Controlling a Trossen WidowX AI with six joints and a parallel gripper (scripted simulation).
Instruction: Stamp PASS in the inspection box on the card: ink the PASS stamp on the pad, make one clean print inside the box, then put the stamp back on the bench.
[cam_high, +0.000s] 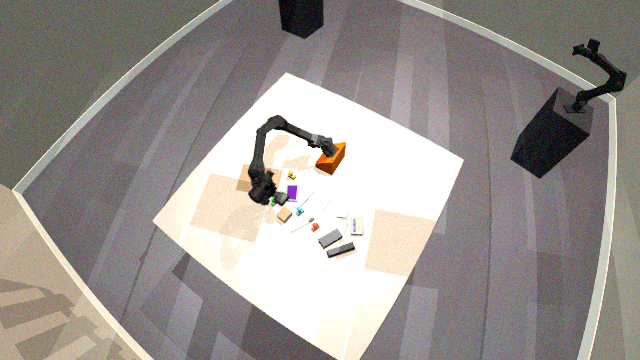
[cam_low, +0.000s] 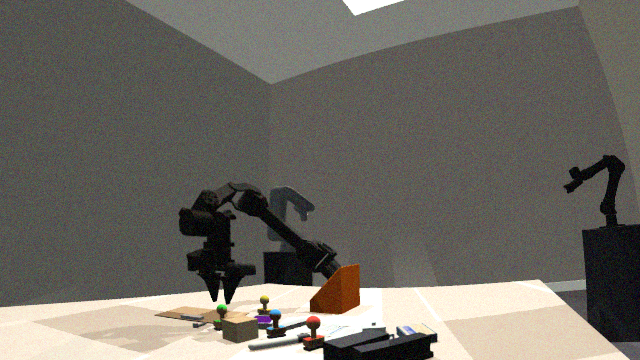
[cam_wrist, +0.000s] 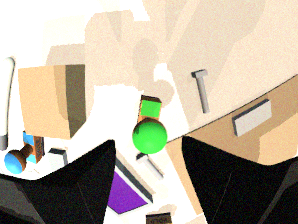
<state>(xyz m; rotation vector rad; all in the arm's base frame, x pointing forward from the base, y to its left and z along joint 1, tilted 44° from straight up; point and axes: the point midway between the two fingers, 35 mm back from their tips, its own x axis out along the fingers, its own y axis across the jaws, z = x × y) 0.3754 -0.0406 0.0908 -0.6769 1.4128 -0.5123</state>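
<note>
My gripper tip is now 5 cm above the green-knobbed stamp. From my gripper tip the other things lie so: ink pad 10 cm behind, 4 cm to the left, 6 cm below; then blue-knobbed stamp 4 cm behind, 14 cm to the left, 5 cm below; then tan block 2 cm ahead, 9 cm to the left, 4 cm below.
</note>
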